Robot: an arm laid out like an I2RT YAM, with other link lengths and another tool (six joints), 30 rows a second.
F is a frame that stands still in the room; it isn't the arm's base.
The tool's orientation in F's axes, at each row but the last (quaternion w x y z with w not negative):
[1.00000, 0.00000, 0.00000, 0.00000]
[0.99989, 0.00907, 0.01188, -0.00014]
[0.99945, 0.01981, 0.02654, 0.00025]
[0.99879, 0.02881, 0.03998, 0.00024]
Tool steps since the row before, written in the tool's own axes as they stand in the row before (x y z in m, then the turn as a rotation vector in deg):
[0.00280, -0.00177, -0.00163, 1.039, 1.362, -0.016]
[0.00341, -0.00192, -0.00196, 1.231, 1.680, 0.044]
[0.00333, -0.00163, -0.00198, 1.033, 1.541, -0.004]
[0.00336, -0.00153, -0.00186, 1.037, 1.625, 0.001]
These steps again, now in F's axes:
[0.00280, -0.00177, -0.00163, 1.039, 1.362, -0.016]
[0.00336, -0.00188, -0.00207, 1.233, 1.679, 0.045]
[0.00322, -0.00155, -0.00222, 1.032, 1.542, 0.002]
[0.00320, -0.00141, -0.00221, 1.037, 1.625, 0.012]

